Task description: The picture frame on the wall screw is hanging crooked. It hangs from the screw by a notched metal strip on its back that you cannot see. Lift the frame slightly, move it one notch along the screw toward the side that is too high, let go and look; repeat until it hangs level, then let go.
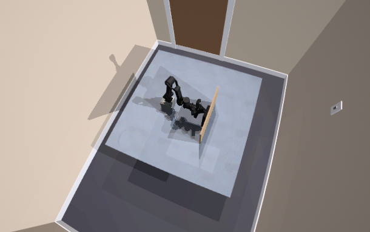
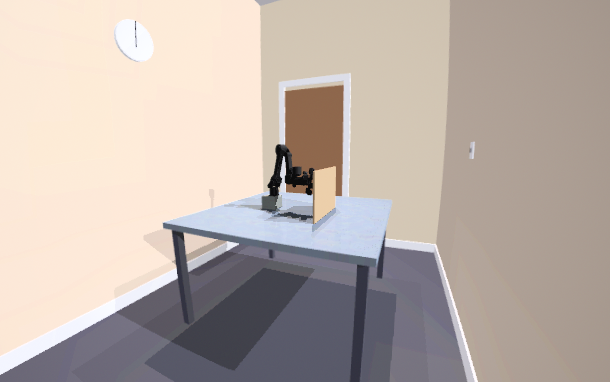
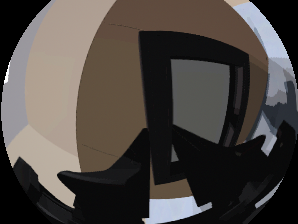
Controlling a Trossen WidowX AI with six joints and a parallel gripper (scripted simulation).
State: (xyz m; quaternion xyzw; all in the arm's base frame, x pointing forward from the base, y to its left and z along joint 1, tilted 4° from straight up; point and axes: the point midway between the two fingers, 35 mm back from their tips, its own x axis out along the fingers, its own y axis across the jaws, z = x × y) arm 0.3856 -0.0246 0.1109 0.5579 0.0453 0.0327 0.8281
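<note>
Right now my gripper tip is 5 cm above the picture frame, 2 cm to the left of it and 1 cm short of it. From my gripper tip the other things lie so: tan wall panel: 7 cm below, 2 cm ahead.
</note>
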